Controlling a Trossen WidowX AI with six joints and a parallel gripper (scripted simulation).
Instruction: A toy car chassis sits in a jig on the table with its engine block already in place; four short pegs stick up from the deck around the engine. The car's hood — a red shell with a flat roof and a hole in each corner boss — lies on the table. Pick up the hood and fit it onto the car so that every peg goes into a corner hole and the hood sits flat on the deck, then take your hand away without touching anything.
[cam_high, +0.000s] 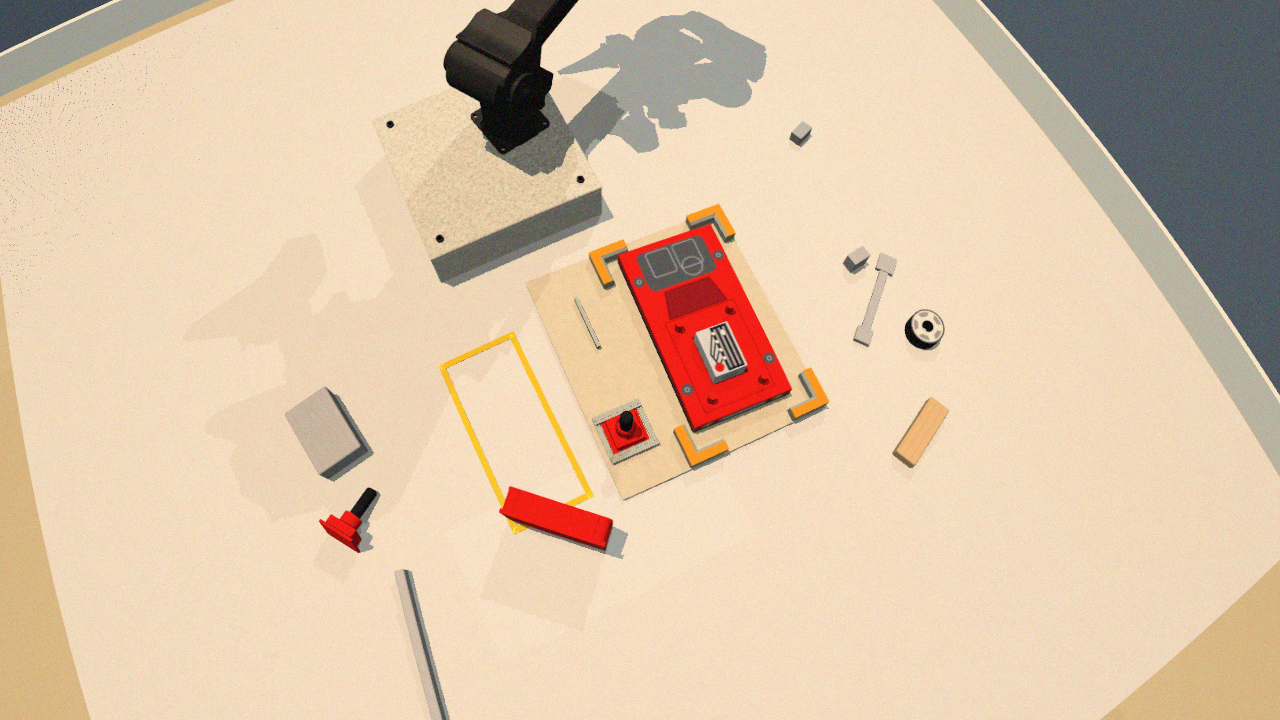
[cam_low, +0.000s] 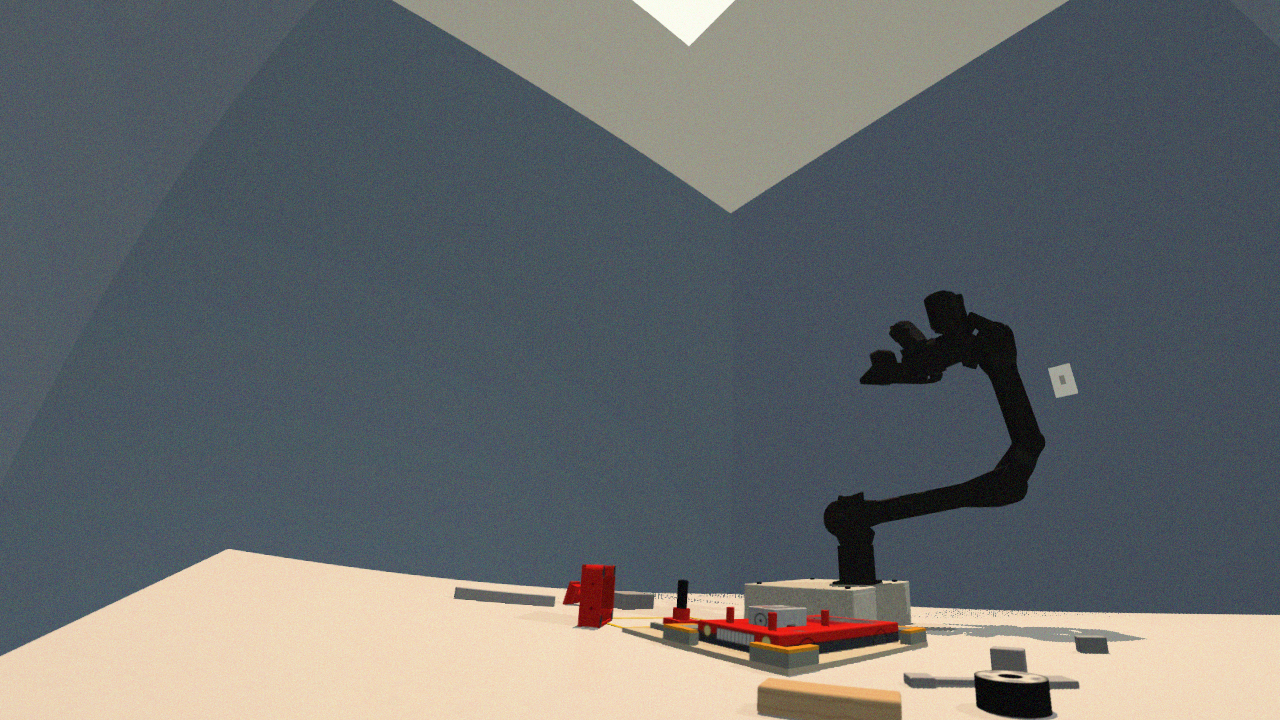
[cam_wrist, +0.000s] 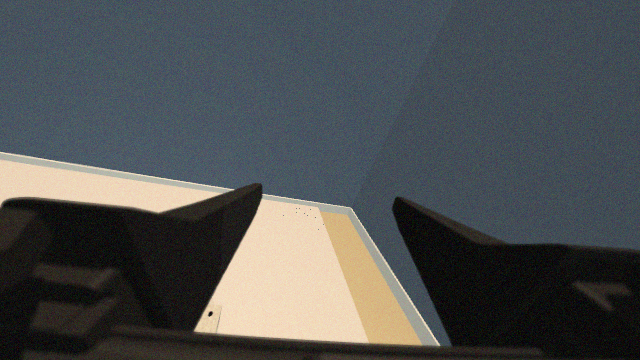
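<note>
Right now my gripper tip is 50 cm short of the red hood, 24 cm to the left of it and 42 cm above it. From my gripper tip the other things lie so: grey engine block 47 cm ahead, 1 cm to the right, 43 cm below; red-based black knob 47 cm ahead, 14 cm to the right, 42 cm below; black wheel 59 cm ahead, 19 cm to the left, 44 cm below.
</note>
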